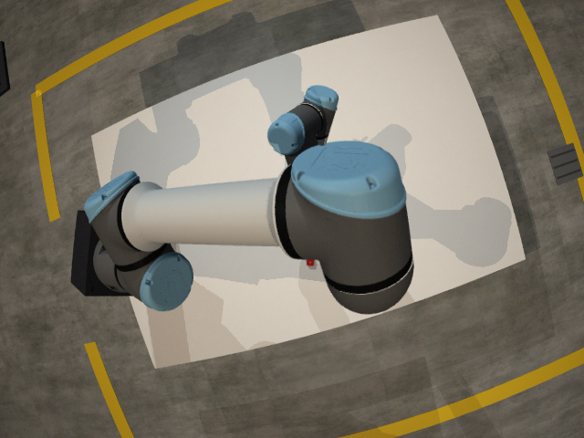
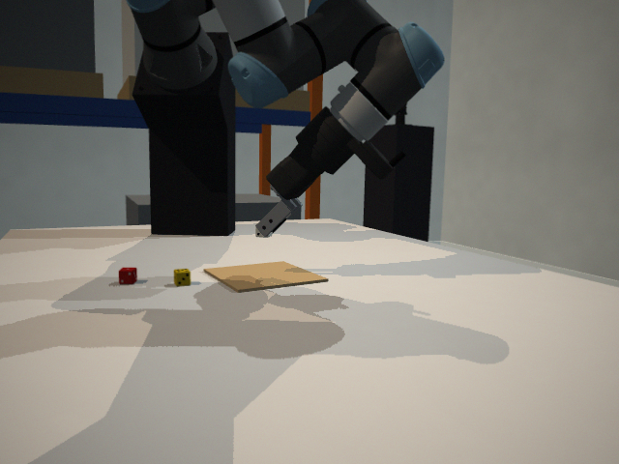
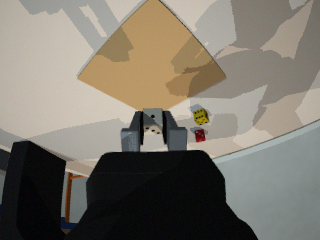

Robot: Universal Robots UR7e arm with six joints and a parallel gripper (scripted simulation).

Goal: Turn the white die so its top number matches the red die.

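My hand is 1 cm past the tan mat, 1 cm to the left of it and 8 cm above it. From my hand the other things lie so: yellow die: 1 cm behind, 13 cm to the right, 7 cm below; red die: 5 cm behind, 20 cm to the right, 7 cm below; white die: 1 cm behind, 1 cm to the right, 1 cm below.
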